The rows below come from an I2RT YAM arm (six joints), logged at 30 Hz.
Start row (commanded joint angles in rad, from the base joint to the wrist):
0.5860, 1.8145, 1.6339, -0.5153, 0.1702, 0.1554
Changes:
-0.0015, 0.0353, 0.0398, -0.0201, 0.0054, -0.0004
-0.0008, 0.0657, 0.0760, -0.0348, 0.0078, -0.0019
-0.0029, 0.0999, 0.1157, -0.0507, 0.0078, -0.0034
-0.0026, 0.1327, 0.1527, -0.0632, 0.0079, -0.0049
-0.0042, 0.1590, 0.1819, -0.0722, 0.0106, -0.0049
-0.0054, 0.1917, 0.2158, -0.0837, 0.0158, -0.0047
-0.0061, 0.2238, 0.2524, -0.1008, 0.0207, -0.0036
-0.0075, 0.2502, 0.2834, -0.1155, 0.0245, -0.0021
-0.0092, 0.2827, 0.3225, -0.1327, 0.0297, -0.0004
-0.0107, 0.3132, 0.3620, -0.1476, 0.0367, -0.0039
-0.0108, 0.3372, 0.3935, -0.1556, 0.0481, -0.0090
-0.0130, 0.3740, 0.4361, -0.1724, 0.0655, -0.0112
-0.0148, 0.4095, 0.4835, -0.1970, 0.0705, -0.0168
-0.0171, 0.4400, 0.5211, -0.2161, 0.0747, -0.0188
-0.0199, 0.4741, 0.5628, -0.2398, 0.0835, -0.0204
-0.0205, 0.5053, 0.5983, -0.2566, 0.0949, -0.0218
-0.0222, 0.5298, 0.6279, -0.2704, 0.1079, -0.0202
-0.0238, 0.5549, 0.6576, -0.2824, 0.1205, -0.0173
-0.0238, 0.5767, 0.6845, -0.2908, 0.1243, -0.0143
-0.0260, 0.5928, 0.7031, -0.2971, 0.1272, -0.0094
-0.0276, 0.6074, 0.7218, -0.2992, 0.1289, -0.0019
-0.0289, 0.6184, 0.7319, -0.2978, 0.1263, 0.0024
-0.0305, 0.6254, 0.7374, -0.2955, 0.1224, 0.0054
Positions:
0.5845, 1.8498, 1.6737, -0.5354, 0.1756, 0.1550
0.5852, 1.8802, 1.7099, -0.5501, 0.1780, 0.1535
0.5831, 1.9144, 1.7496, -0.5660, 0.1780, 0.1520
0.5834, 1.9472, 1.7866, -0.5785, 0.1781, 0.1505
0.5818, 1.9735, 1.8158, -0.5875, 0.1808, 0.1505
0.5806, 2.0062, 1.8497, -0.5990, 0.1860, 0.1507
0.5799, 2.0383, 1.8863, -0.6161, 0.1909, 0.1518
0.5785, 2.0647, 1.9173, -0.6308, 0.1947, 0.1533
0.5768, 2.0972, 1.9564, -0.6480, 0.1999, 0.1550
0.5753, 2.1277, 1.9959, -0.6629, 0.2069, 0.1515
0.5752, 2.1517, 2.0274, -0.6709, 0.2183, 0.1464
0.5730, 2.1885, 2.0700, -0.6877, 0.2357, 0.1442
0.5712, 2.2240, 2.1174, -0.7123, 0.2407, 0.1386
0.5689, 2.2545, 2.1550, -0.7314, 0.2449, 0.1366
0.5661, 2.2886, 2.1967, -0.7551, 0.2537, 0.1350
0.5655, 2.3198, 2.2322, -0.7719, 0.2651, 0.1336
0.5638, 2.3443, 2.2618, -0.7857, 0.2781, 0.1352
0.5622, 2.3694, 2.2915, -0.7977, 0.2907, 0.1381
0.5622, 2.3912, 2.3184, -0.8061, 0.2945, 0.1411
0.5600, 2.4073, 2.3370, -0.8124, 0.2974, 0.1460
0.5584, 2.4219, 2.3557, -0.8145, 0.2991, 0.1535
0.5571, 2.4329, 2.3658, -0.8131, 0.2965, 0.1578
0.5555, 2.4399, 2.3713, -0.8108, 0.2926, 0.1608

